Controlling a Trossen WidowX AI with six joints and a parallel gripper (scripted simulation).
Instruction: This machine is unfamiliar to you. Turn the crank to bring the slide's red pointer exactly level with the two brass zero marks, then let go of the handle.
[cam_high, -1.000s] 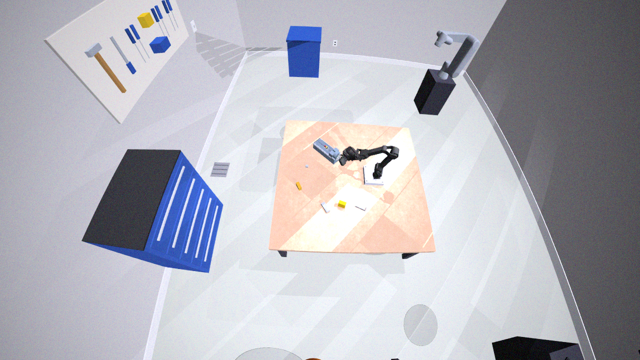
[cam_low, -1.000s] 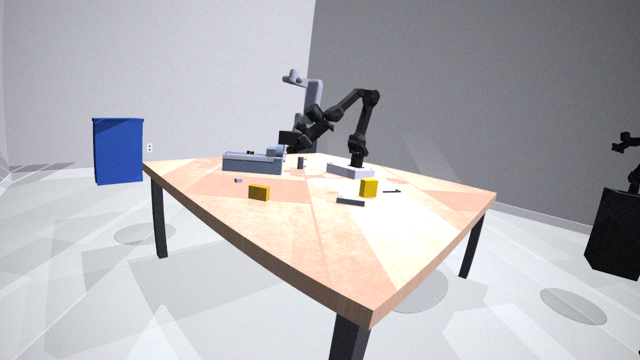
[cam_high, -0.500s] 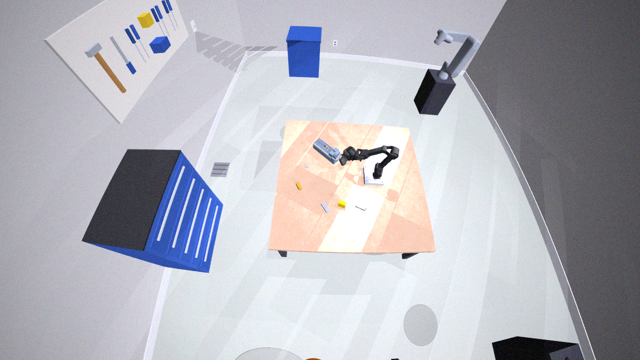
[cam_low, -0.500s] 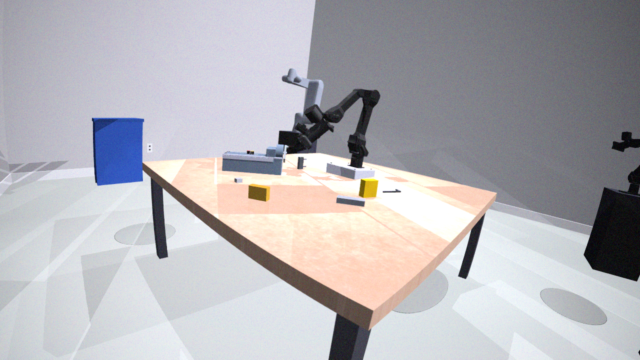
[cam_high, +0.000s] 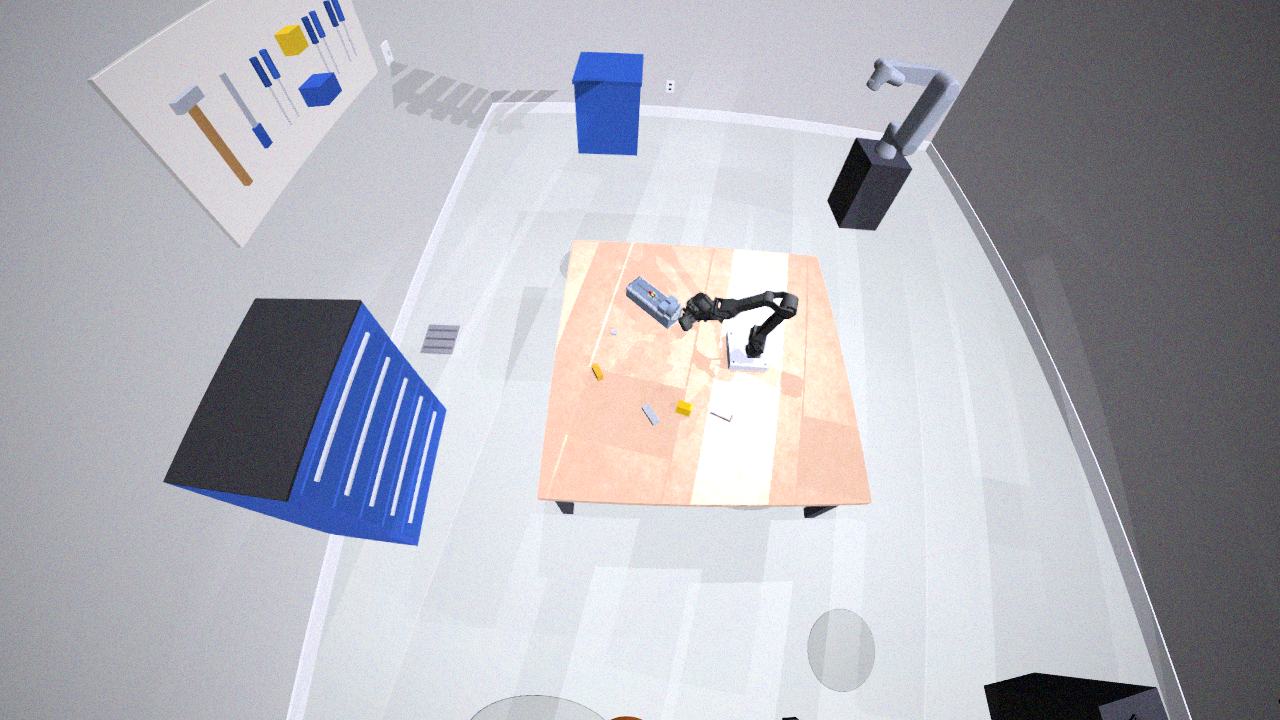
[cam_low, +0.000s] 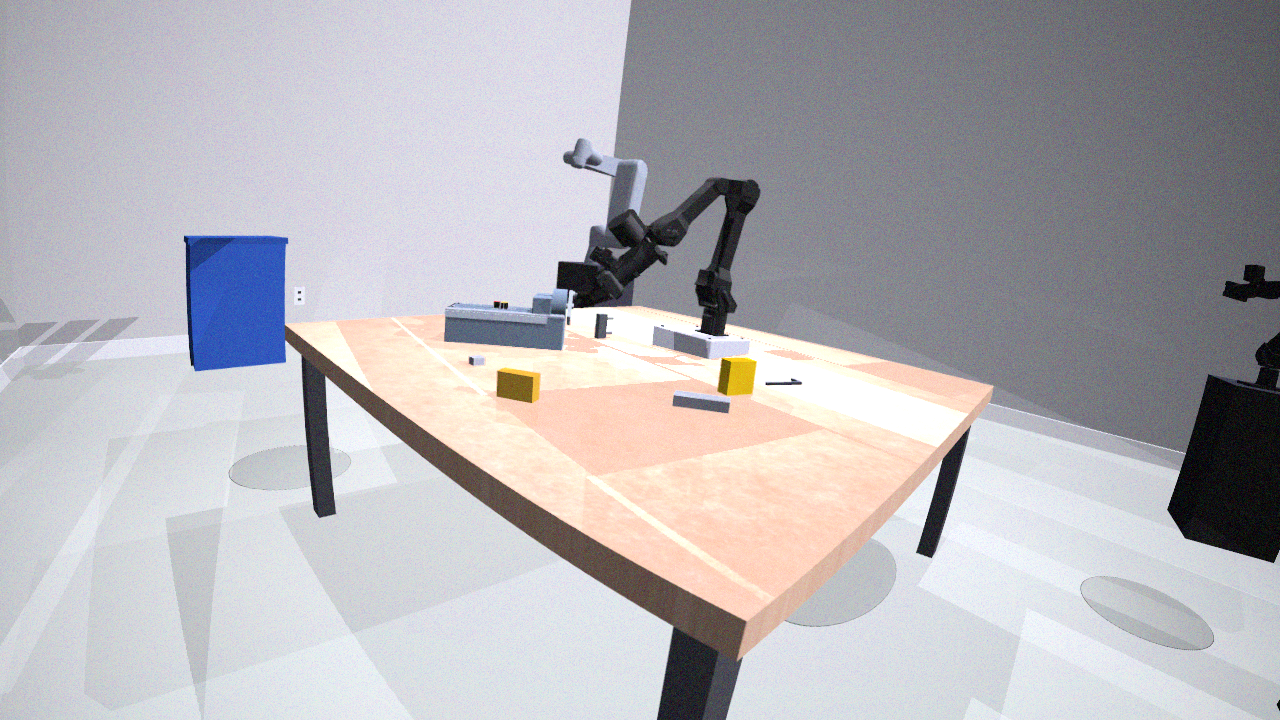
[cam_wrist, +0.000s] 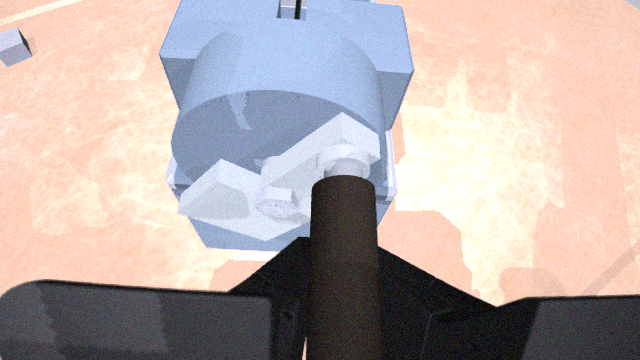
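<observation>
The crank lies 2 cm above my gripper tip and 1 cm to the left of it. From my gripper tip the other things lie so: red pointer: 14 cm ahead, 12 cm to the right, 1 cm below; then grey cube: 30 cm ahead, 8 cm below, 4 cm to the left; then dark brown handle: 2 cm above, 1 cm to the left, 1 cm behind.
</observation>
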